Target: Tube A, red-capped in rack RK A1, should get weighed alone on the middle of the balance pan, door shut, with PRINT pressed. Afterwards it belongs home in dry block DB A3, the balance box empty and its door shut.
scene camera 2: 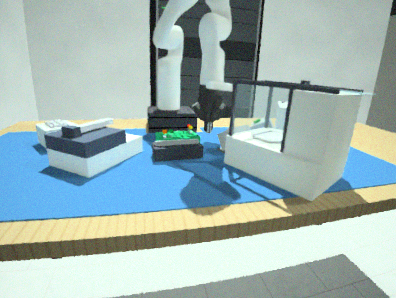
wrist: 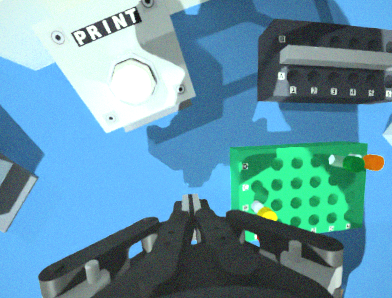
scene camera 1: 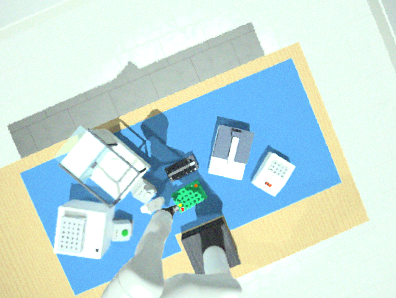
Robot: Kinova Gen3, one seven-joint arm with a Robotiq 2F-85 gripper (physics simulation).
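Where they show: gripper, fingertip midpoint: (scene camera 2: 207, 132) (wrist: 190, 204); arm's base at its link origin: (scene camera 2: 169, 108) (scene camera 1: 214, 257).
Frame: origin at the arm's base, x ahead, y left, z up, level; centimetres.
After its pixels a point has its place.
Tube A's red cap (scene camera 1: 182, 209) {x 22.1, y 6.5, z -1.8 cm} (wrist: 257, 237) {x 21.9, y 7.1, z -2.5 cm} shows at the corner of the green rack (scene camera 1: 200, 201) {x 22.5, y -1.3, z -4.2 cm} (scene camera 2: 172, 135) (wrist: 237, 175) {x 26.4, y 9.1, z -4.6 cm}, mostly hidden by my finger linkage in the wrist view. My gripper (scene camera 1: 175, 209) (scene camera 2: 208, 129) {x 23.3, y 12.9, z -4.2 cm} (wrist: 190, 204) {x 23.3, y 12.9, z -4.2 cm} is shut and empty, above the mat beside the rack. The black dry block (scene camera 1: 183, 168) {x 37.8, y 1.1, z -2.4 cm} (scene camera 2: 177, 152) {x 41.0, y 1.8, z -4.8 cm} (wrist: 270, 91) {x 34.1, y 7.8, z -4.1 cm} stands behind the rack, its row A holes open. The balance (scene camera 2: 320, 130) {x 61.1, y 26.5, z 6.7 cm} stands to the side; no tube shows on its pan (scene camera 2: 267, 134). I cannot tell its door's state. The PRINT button (wrist: 133, 81) {x 32.0, y 18.0, z -0.2 cm} is on a white box (scene camera 1: 144, 190) {x 34.4, y 18.3, z 0.1 cm}.
A yellow-capped tube (wrist: 268, 214) {x 24.3, y 7.0, z -1.8 cm} leans near the red cap. Green-capped (wrist: 353, 163) {x 29.3, y 0.7, z -1.8 cm} and orange-capped (wrist: 373, 162) {x 29.6, y -1.2, z -1.8 cm} tubes are at the rack's far corner. A grey-lidded device (scene camera 1: 225, 165) {x 34.2, y -15.8, z 2.6 cm} (scene camera 2: 90, 145) {x 48.9, y -17.4, z -0.1 cm}, a keypad box (scene camera 1: 273, 172) {x 25.5, y -32.9, z -0.2 cm}, a white machine (scene camera 1: 100, 230) {x 25.7, y 37.6, z 6.3 cm} and a green-button box (scene camera 1: 121, 231) {x 21.0, y 31.9, z 0.3 cm} stand around.
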